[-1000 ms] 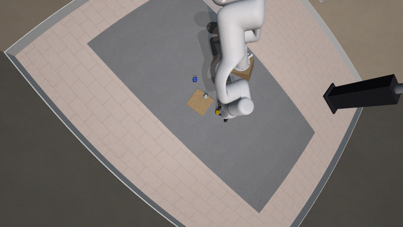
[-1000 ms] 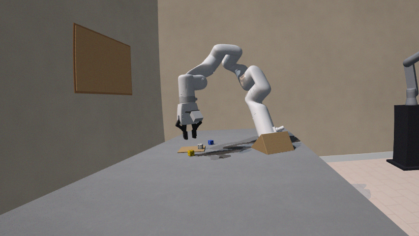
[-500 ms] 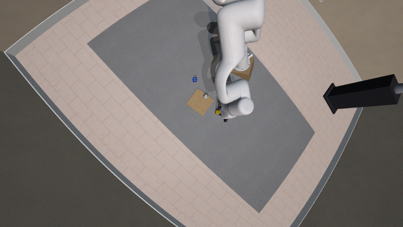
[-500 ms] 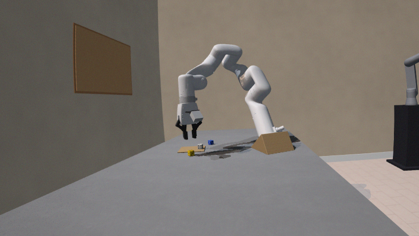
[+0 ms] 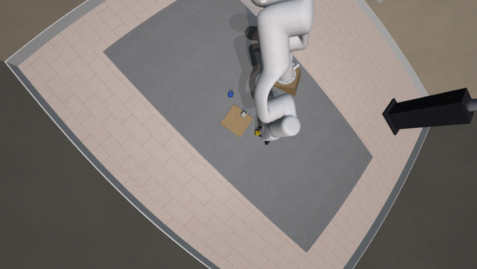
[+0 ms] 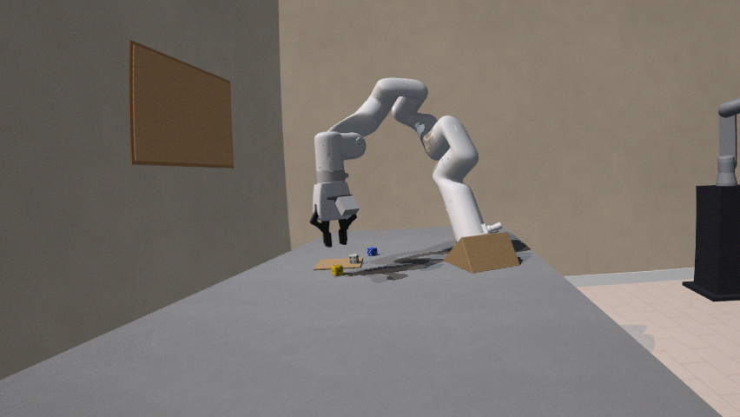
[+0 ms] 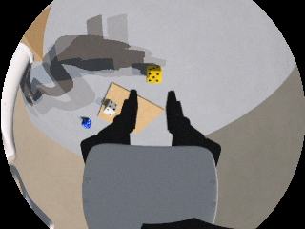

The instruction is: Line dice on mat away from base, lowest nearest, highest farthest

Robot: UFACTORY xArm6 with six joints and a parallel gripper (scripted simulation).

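The yellow die lies 90 mm below my hand. The rest, counted from my hand: blue die (20 mm behind, 270 mm to the right, 90 mm below); tan mat (50 mm ahead, 130 mm to the right, 100 mm below); white die (130 mm to the right, 80 mm below).
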